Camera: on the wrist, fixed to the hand. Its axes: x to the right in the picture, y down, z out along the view.
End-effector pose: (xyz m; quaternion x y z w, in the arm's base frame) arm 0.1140 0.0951 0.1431 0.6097 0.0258 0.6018 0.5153
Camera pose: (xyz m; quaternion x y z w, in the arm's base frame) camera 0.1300 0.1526 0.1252 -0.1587 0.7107 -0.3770 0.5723
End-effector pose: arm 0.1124 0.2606 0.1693 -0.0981 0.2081 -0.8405 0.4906
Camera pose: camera 0.0503 0.2629 0.1657 0.0163 -0.0030 0.4928 0.8700
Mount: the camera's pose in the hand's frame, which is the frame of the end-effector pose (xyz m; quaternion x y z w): 0.0292 -0.0481 -0.0267 -0.0067 -0.2171 0.9761 0.0104
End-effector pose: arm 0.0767 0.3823 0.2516 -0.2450 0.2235 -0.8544 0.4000
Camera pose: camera 0.0168 0.3920 0.2656 0.0274 0.1604 0.4362 0.8850
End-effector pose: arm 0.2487 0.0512 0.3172 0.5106 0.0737 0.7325 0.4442
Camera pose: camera 0.2522 0.1102 0.2976 -0.2333 0.5990 -0.3308 0.6909
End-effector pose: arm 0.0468 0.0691 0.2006 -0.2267 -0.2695 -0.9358 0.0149
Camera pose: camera 0.0023 0.0993 0.1692 -0.4687 0.2215 0.0522 0.8536
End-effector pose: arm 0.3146 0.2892 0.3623 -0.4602 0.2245 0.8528 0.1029
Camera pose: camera 0.3365 0.3178 0.3115 -0.3988 -0.4235 -0.2107 0.7857
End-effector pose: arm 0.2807 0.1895 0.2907 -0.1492 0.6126 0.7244 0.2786
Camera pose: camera 0.2822 0.1746 0.2303 -0.7518 -0.0867 -0.3160 0.5722
